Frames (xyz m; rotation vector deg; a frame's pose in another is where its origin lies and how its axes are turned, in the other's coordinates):
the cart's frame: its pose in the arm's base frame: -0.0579 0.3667 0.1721 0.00 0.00 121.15
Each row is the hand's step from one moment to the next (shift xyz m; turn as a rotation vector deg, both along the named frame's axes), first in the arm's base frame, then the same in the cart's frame.
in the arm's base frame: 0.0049 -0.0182 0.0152 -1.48 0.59 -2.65
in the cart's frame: -0.0181 0.0052 0.0152 1.27 0.96 -2.65
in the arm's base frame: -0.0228 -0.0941 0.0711 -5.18 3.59 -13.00
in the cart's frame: -0.0687 0.0682 0.0711 5.75 2.58 -13.00
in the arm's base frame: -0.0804 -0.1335 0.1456 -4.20 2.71 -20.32
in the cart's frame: -0.0727 0.1379 0.1456 4.49 2.19 -20.32
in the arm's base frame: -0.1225 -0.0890 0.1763 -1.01 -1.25 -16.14
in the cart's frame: -0.0128 0.1509 0.1763 -0.55 1.51 -16.14
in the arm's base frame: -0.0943 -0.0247 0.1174 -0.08 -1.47 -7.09
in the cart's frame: 0.0276 0.0935 0.1174 -1.22 0.83 -7.09
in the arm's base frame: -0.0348 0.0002 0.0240 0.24 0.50 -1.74
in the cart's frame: 0.0182 0.0297 0.0240 0.30 -0.46 -1.74
